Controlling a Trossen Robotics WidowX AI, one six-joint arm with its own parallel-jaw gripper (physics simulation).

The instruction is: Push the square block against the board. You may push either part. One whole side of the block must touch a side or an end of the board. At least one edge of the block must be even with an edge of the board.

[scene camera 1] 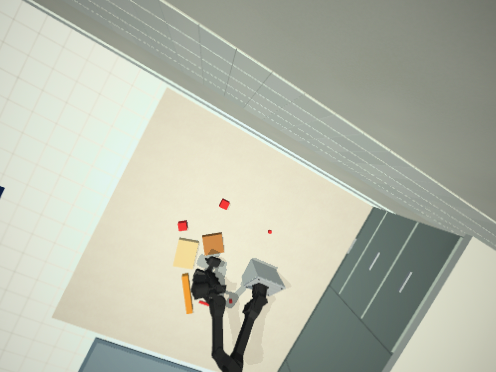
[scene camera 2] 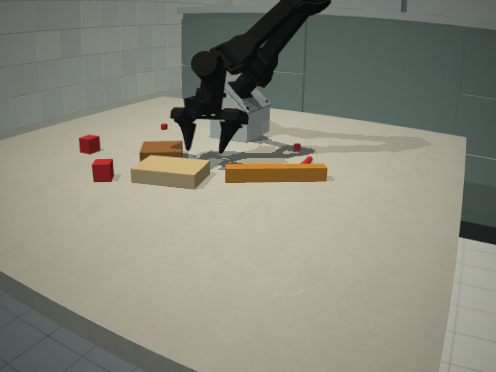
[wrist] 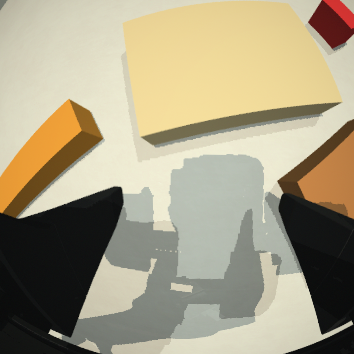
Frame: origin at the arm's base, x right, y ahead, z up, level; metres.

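Where they show: gripper, fingertip midpoint: [scene camera 1: 201, 266] [scene camera 2: 203, 152] [wrist: 204, 198]; arm's base, link origin: [scene camera 1: 260, 286] [scene camera 2: 240, 90].
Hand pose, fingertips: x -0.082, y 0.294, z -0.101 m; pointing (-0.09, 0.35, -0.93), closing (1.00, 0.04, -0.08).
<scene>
Things, the pixels of their top centre, and the offset from my fingertips.
- square block, top centre: [scene camera 2: 161, 146] [scene camera 1: 213, 244] dx +0.127, dy +0.004, dz -0.005 m
- board, top centre: [wrist: 234, 43] [scene camera 2: 170, 164] [scene camera 1: 185, 254] dx +0.015, dy +0.102, dz -0.005 m
- orange bar, top centre: [wrist: 4, 189] [scene camera 2: 276, 166] [scene camera 1: 187, 295] dx -0.181, dy -0.016, dz -0.005 m
- small red piece, top centre: [scene camera 2: 164, 124] [scene camera 1: 270, 232] dx +0.327, dy -0.235, dz -0.020 m
- red rod, top centre: [scene camera 2: 305, 160] [scene camera 1: 206, 304] dx -0.197, dy -0.139, dz -0.022 m
The square block [scene camera 1: 213, 244] [scene camera 2: 162, 148] [wrist: 330, 172] is brown-orange and lies flat; part of it shows at the right edge in the wrist view. The board [scene camera 1: 186, 254] [scene camera 2: 170, 167] [wrist: 227, 67] is pale yellow, rectangular and flat. A narrow gap separates them, and their facing sides are turned slightly against each other. My gripper [scene camera 1: 206, 270] [scene camera 2: 205, 150] [wrist: 204, 198] is open and empty, fingers pointing down above the table. One fingertip is close to the block's near corner in the wrist view; whether it touches is unclear. The board lies ahead of the fingers there.
An orange bar [scene camera 1: 187, 293] [scene camera 2: 276, 173] [wrist: 45, 155] lies near the board. Red cubes [scene camera 1: 182, 225] [scene camera 1: 224, 204] [scene camera 2: 103, 170] [scene camera 2: 89, 144] [wrist: 334, 22] stand beyond the parts. A small red piece [scene camera 1: 269, 231] [scene camera 2: 164, 126] lies farther off. A red rod [scene camera 1: 204, 303] [scene camera 2: 307, 160] lies behind the bar.
</scene>
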